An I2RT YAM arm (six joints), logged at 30 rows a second.
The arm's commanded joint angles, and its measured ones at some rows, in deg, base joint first. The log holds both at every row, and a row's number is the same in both.
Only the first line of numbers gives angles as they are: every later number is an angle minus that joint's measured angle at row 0.
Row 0, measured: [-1.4 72.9 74.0 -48.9 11.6 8.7]
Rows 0 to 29, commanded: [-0.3 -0.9 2.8 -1.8 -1.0 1.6]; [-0.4 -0.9 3.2 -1.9 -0.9 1.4]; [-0.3 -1.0 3.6 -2.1 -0.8 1.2]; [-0.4 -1.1 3.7 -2.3 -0.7 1.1]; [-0.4 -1.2 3.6 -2.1 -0.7 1.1]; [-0.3 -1.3 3.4 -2.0 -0.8 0.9]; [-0.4 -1.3 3.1 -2.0 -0.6 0.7]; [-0.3 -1.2 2.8 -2.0 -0.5 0.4]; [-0.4 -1.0 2.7 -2.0 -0.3 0.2]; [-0.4 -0.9 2.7 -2.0 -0.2 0.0]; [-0.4 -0.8 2.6 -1.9 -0.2 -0.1]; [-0.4 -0.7 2.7 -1.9 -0.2 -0.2]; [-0.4 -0.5 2.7 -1.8 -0.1 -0.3]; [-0.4 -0.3 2.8 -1.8 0.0 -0.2]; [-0.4 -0.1 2.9 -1.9 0.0 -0.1]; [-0.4 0.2 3.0 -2.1 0.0 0.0]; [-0.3 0.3 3.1 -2.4 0.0 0.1]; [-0.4 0.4 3.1 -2.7 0.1 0.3]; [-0.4 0.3 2.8 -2.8 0.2 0.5]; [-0.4 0.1 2.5 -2.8 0.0 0.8]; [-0.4 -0.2 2.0 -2.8 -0.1 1.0]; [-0.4 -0.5 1.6 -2.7 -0.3 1.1]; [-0.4 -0.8 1.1 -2.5 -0.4 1.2]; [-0.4 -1.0 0.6 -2.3 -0.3 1.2]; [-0.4 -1.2 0.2 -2.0 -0.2 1.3]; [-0.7 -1.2 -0.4 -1.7 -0.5 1.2]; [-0.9 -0.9 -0.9 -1.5 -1.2 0.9]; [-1.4 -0.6 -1.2 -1.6 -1.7 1.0]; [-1.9 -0.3 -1.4 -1.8 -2.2 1.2]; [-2.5 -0.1 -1.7 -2.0 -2.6 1.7]
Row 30, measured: [-1.1 0.0 -1.4 -0.5 -1.2 0.0]
